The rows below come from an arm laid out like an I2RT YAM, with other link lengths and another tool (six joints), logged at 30 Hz.
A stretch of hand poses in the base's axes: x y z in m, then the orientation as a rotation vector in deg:
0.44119, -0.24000, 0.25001, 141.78, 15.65, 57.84
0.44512, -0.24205, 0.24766, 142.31, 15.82, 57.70
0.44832, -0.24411, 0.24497, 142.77, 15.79, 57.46
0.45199, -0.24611, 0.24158, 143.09, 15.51, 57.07
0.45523, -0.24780, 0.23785, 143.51, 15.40, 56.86
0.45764, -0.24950, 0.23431, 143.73, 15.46, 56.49
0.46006, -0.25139, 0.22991, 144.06, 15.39, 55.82
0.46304, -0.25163, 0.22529, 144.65, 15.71, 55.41
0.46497, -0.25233, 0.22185, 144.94, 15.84, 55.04
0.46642, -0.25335, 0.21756, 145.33, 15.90, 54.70
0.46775, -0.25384, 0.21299, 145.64, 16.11, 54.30
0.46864, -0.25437, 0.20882, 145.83, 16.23, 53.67
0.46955, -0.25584, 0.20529, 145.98, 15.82, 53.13
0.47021, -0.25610, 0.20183, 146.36, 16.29, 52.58
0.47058, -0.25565, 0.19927, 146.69, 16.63, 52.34
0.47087, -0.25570, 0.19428, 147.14, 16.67, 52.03
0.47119, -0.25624, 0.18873, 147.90, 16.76, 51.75
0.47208, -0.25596, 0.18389, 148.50, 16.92, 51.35
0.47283, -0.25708, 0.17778, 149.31, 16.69, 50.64
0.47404, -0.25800, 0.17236, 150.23, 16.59, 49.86
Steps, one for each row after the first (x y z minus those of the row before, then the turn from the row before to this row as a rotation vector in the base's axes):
0.00393, -0.00205, -0.00235, 0.38, 0.30, 0.19
0.00320, -0.00206, -0.00269, 0.32, 0.30, 0.01
0.00367, -0.00200, -0.00339, 0.19, 0.30, -0.23
0.00324, -0.00169, -0.00373, 0.31, 0.25, -0.04
0.00241, -0.00170, -0.00354, 0.05, 0.31, -0.01
0.00242, -0.00189, -0.00440, 0.07, 0.52, -0.16
0.00298, -0.00024, -0.00462, 0.32, 0.50, 0.24
0.00193, -0.00070, -0.00344, 0.10, 0.35, 0.05
0.00145, -0.00102, -0.00429, 0.22, 0.35, 0.04
0.00133, -0.00049, -0.00457, 0.10, 0.38, 0.11
0.00089, -0.00053, -0.00417, -0.07, 0.47, -0.04
0.00091, -0.00147, -0.00353, 0.01, 0.32, -0.39
0.00066, -0.00026, -0.00346, 0.08, 0.54, 0.26
0.00037, 0.00045, -0.00256, 0.16, 0.31, 0.24
0.00029, -0.00005, -0.00499, 0.29, 0.34, 0.04
0.00032, -0.00054, -0.00555, 0.57, 0.43, 0.14
0.00089, 0.00028, -0.00484, 0.38, 0.46, 0.13
0.00075, -0.00112, -0.00611, 0.52, 0.66, -0.16
0.00121, -0.00092, -0.00542, 0.59, 0.76, -0.07

